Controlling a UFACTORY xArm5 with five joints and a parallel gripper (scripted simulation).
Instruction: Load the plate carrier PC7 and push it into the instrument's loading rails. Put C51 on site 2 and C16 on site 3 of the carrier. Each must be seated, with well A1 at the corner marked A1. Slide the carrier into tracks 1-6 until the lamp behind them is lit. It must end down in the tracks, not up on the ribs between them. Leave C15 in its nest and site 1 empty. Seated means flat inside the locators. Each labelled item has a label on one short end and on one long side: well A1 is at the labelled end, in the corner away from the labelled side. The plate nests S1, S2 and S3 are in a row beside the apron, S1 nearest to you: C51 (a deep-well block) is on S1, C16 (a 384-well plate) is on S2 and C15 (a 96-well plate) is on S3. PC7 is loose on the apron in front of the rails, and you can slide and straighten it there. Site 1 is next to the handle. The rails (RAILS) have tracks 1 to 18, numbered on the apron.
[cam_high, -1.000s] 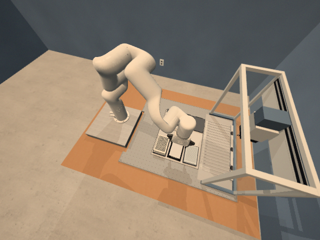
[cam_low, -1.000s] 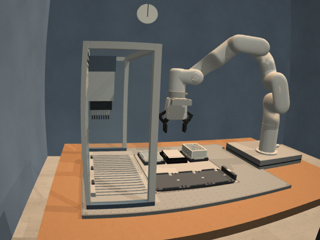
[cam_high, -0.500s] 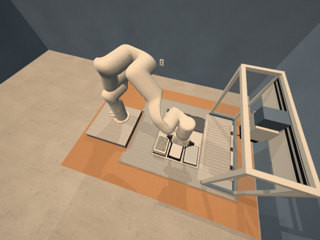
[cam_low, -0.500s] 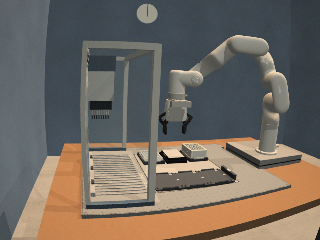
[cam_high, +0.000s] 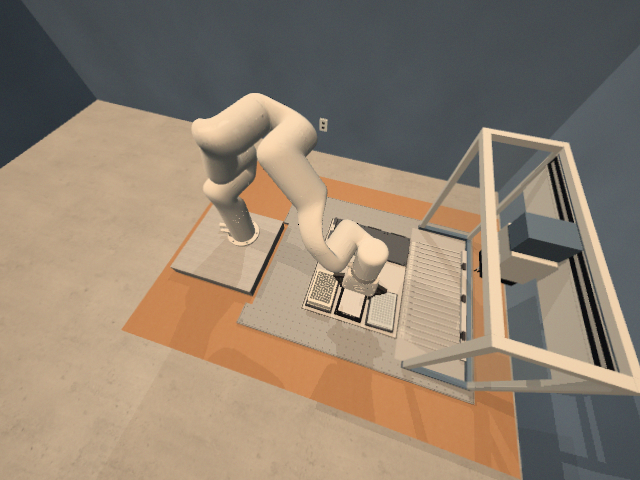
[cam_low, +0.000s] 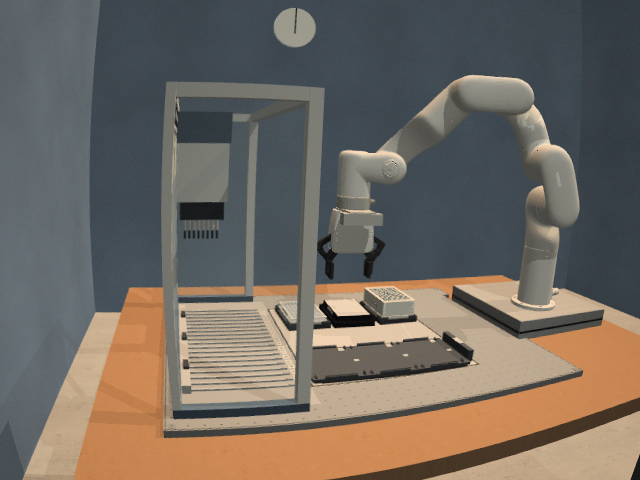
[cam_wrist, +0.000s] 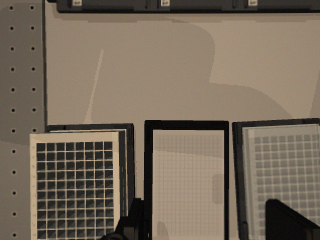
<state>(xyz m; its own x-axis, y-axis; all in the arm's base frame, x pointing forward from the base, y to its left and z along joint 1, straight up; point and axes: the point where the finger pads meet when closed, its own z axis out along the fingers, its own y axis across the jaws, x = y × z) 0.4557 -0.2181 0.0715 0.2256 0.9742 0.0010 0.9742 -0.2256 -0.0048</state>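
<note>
The plate nest S2 lies 10 cm below my hand. The rest, counted from my hand: plate nest S1 (11 cm behind, 2 cm to the left, 10 cm below); 96-well plate C15 (11 cm ahead, 2 cm to the right, 9 cm below); dark carrier PC7 (6 cm ahead, 26 cm to the left, 9 cm below).
</note>
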